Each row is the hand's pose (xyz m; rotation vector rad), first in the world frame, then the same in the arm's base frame.
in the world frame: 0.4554 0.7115 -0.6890 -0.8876 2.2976 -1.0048
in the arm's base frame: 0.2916 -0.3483 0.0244 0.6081 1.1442 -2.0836
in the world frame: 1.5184 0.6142 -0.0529 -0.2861 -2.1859 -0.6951
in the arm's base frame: 0.0716 -0.0195 1.2024 1.0985 2.1831 0.2808
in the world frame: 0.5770 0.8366 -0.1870 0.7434 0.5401 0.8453
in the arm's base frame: 0.2097 0.1274 0.2469 -0.3095 -0.5289 0.0610
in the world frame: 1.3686 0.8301 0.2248 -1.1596 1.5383 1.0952
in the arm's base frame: 0.1311 0.3462 1.1084 -1.0164 1.1916 -0.7869
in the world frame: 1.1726 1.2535 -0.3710 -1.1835 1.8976 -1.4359
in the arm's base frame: 0.7364 0.0395 0.7734 0.5263 0.9449 -2.6030
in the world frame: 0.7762 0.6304 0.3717 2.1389 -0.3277 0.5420
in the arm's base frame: -0.1842 0.4952 0.5692 0.5881 -1.3656 1.0694
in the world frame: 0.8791 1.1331 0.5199 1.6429 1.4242 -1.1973
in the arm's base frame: 0.2191 0.8260 0.6835 1.8235 -0.5212 -0.7036
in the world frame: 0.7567 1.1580 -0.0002 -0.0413 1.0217 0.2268
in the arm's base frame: 0.4435 0.3997 0.4510 -0.3572 -0.1725 -0.9558
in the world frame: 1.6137 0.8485 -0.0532 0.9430 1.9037 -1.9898
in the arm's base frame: 0.2946 0.0650 1.2869 2.1559 0.0227 -1.5084
